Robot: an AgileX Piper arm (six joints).
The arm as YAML. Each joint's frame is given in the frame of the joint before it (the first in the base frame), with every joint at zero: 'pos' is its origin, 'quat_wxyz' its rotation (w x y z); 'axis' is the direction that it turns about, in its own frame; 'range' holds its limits. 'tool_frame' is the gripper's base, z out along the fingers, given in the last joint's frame.
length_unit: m
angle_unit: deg
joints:
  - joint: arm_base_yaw
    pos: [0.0, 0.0, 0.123]
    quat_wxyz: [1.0, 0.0, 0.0, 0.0]
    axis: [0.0, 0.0, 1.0]
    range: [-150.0, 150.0]
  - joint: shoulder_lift
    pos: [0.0, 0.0, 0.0]
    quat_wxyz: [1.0, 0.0, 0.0, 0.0]
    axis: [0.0, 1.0, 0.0]
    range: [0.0, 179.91]
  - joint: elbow
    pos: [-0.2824, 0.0, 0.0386]
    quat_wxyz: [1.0, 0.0, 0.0, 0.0]
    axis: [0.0, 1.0, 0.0]
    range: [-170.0, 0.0]
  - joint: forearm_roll
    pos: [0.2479, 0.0, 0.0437]
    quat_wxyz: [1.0, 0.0, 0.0, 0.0]
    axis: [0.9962, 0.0, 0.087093]
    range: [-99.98, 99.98]
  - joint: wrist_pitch
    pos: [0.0, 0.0, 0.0]
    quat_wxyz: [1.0, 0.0, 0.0, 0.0]
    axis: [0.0, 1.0, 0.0]
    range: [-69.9, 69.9]
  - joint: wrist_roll
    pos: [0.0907, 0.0, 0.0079]
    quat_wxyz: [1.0, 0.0, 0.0, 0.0]
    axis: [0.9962, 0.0, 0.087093]
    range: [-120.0, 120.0]
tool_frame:
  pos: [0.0, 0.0, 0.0]
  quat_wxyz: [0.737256, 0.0, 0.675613, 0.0]
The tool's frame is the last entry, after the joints.
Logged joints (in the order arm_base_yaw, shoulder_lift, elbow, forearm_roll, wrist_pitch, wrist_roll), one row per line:
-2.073 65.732 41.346 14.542 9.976 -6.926
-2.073 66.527 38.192 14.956 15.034 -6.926
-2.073 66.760 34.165 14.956 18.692 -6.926
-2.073 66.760 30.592 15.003 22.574 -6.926
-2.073 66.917 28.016 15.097 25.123 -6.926
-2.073 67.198 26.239 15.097 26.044 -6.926
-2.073 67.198 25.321 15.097 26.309 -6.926
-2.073 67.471 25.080 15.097 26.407 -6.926
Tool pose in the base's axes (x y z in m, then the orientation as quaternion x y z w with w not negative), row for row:
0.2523 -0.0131 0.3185 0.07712 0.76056 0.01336 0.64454
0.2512 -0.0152 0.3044 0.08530 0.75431 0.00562 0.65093
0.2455 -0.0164 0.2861 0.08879 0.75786 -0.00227 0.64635
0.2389 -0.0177 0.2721 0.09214 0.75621 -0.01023 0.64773
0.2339 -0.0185 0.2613 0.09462 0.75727 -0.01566 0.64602
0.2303 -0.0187 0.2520 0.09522 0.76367 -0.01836 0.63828
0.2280 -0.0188 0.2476 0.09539 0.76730 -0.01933 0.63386
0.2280 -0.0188 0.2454 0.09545 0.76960 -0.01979 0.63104
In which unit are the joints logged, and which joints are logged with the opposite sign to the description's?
The joints are logged in degrees. Opposite sign: elbow, wrist_pitch.
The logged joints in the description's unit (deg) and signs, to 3 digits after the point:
-2.073 65.732 -41.346 14.542 -9.976 -6.926
-2.073 66.527 -38.192 14.956 -15.034 -6.926
-2.073 66.760 -34.165 14.956 -18.692 -6.926
-2.073 66.760 -30.592 15.003 -22.574 -6.926
-2.073 66.917 -28.016 15.097 -25.123 -6.926
-2.073 67.198 -26.239 15.097 -26.044 -6.926
-2.073 67.198 -25.321 15.097 -26.309 -6.926
-2.073 67.471 -25.080 15.097 -26.407 -6.926

